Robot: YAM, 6 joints.
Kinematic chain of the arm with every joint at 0, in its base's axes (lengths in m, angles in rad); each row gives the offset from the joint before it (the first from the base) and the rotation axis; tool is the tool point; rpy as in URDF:
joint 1: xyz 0 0 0.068 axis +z
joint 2: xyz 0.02 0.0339 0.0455 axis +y
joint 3: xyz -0.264 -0.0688 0 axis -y
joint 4: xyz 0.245 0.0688 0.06 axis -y
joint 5: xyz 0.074 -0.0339 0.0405 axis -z
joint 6: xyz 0.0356 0 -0.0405 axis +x
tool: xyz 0 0 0 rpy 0 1.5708 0
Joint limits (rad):
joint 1: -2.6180..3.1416
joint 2: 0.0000..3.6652
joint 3: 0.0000..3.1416
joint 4: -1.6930..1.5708
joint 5: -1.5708..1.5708
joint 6: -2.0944..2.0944
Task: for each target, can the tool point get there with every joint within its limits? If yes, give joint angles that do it. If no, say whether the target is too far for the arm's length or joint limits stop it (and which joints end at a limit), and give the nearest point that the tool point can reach.
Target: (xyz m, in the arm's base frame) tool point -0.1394 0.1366 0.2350
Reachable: yes | joints 2.3895 1.3297 0.9852 -1.3430 0.1276 0.8066
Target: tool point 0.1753 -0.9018 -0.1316
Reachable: no: too far | nearest point 0.1190 -0.6123 -0.0512 | short by 0.306 m
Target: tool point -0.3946 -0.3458 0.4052
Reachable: yes | joints 0.7105 0.3270 2.6767 0.0398 0.1345 -0.5563
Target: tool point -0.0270 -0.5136 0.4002
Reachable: yes | joints -1.5714 2.4159 2.2748 1.2308 0.8456 -1.1950
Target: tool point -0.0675 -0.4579 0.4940
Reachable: yes | joints 1.4547 0.6472 2.7268 0.7126 -0.4032 1.2359
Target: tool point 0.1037 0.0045 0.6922
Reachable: yes | joints 0.1062 1.5319 2.3017 1.1802 0.1836 1.0391
